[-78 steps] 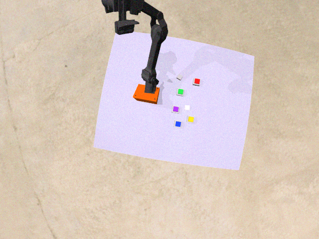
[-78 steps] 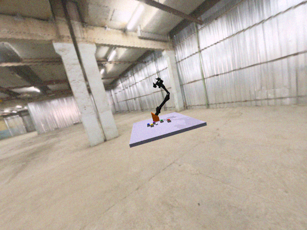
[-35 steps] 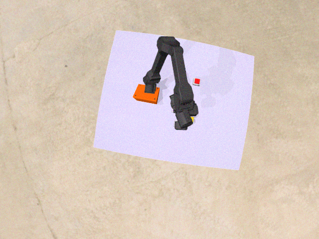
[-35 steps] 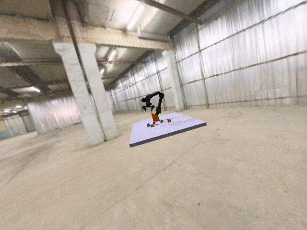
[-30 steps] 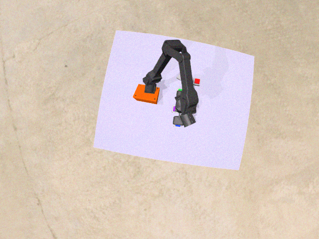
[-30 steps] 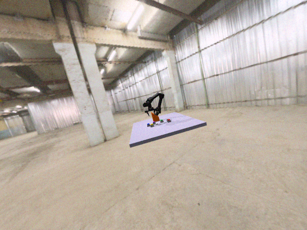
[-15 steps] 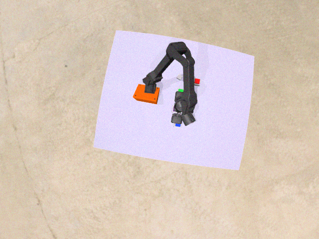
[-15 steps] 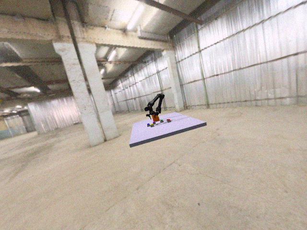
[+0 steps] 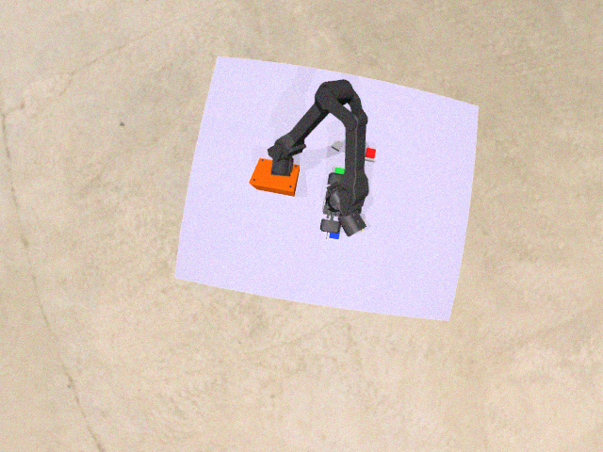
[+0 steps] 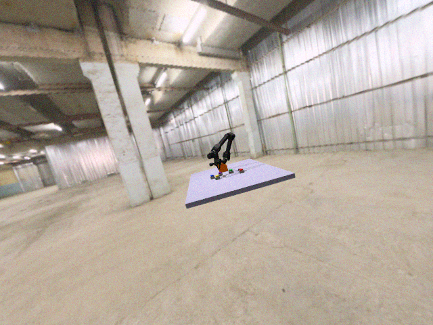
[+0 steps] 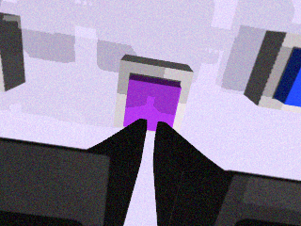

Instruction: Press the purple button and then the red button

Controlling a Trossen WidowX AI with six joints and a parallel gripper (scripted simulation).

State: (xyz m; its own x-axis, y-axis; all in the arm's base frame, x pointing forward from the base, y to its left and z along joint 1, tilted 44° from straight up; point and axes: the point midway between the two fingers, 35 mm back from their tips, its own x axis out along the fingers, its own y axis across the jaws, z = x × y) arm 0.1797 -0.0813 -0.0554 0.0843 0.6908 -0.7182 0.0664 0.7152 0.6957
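Right now the purple button is 3 cm below my gripper tip. Also, from my gripper tip: blue button 3 cm ahead, 10 cm to the right, 3 cm below; yellow button 11 cm ahead, 6 cm to the right, 3 cm below; green button 2 cm ahead, 12 cm to the left, 3 cm below.
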